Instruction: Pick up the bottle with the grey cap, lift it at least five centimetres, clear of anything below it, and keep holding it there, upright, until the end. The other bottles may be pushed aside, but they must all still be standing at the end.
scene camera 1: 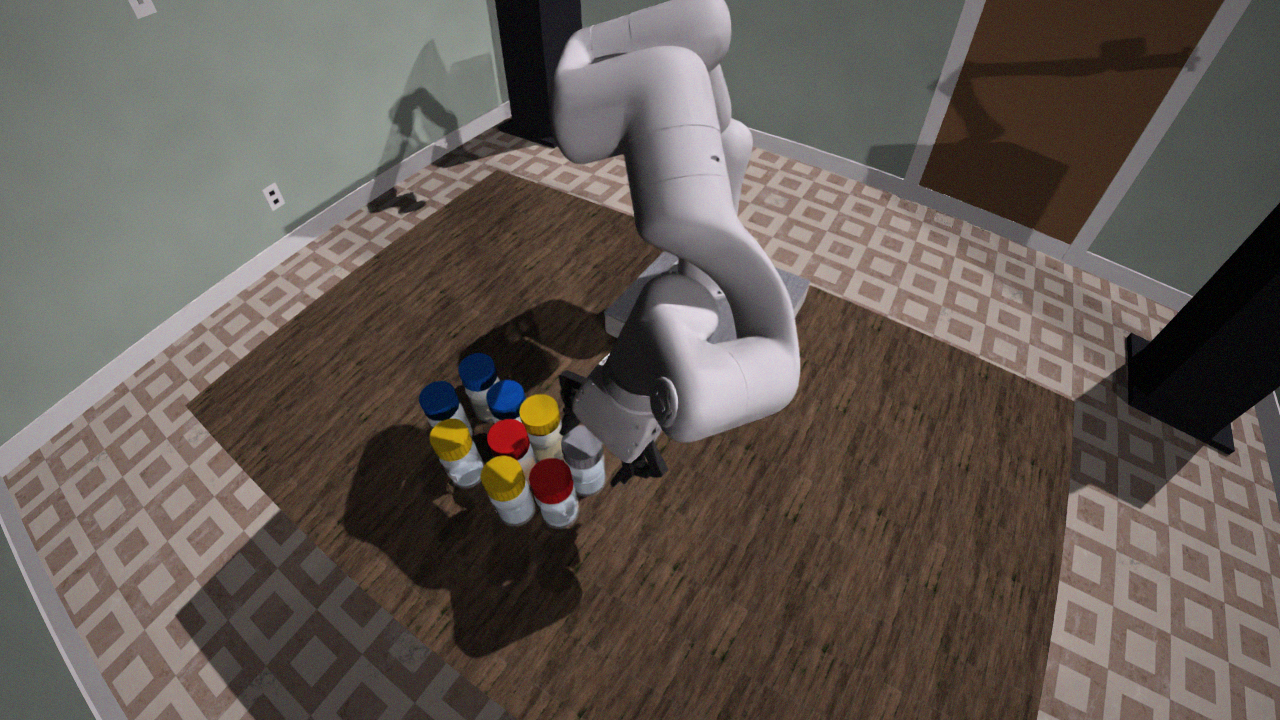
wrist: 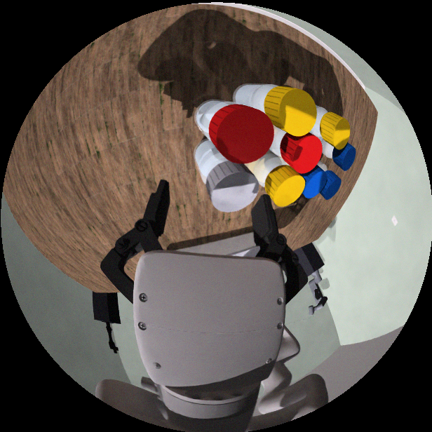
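Yellow-capped bottle: in scene camera 1 (539, 413), in the wrist view (283, 184). Grey-capped bottle: in scene camera 1 (583, 453), in the wrist view (231, 186). Red-capped bottle: in scene camera 1 and in the wrist view; same spot on it, (wrist: 242, 134) is (scene camera 1: 552, 479). My gripper: in scene camera 1 and in the wrist view; same spot on it, (wrist: 144, 235) is (scene camera 1: 627, 468).
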